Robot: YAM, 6 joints.
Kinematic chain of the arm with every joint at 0, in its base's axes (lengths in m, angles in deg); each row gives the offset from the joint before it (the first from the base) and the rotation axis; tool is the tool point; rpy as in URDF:
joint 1: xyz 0 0 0.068 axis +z
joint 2: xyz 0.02 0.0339 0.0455 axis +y
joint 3: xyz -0.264 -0.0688 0 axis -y
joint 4: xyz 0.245 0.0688 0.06 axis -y
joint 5: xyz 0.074 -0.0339 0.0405 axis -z
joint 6: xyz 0.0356 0 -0.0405 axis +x
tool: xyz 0 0 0 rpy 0 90 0
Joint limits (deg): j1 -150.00..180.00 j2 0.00..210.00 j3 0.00..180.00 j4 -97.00..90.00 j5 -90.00..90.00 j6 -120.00..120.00
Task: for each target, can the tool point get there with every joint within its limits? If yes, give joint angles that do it. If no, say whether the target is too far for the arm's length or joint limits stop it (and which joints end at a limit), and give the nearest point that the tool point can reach.
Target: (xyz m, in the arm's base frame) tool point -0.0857 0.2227 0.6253
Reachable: yes | joints -74.01 41.62 137.84 -20.77 36.29 74.18
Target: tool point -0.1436 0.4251 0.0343
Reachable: yes | joints 107.98 136.87 66.34 44.04 -8.65 54.78
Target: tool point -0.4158 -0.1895 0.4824
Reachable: yes | joints 21.03 38.21 158.51 45.06 50.96 -36.59
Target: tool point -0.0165 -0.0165 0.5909
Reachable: yes | joints -76.61 43.88 96.65 -15.22 34.03 31.41
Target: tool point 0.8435 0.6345 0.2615
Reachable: no: too far | nearest point 0.5111 0.3845 0.2020 | short by 0.420 m
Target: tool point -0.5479 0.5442 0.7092
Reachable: no: too far | nearest point -0.3623 0.3598 0.5020 | short by 0.334 m
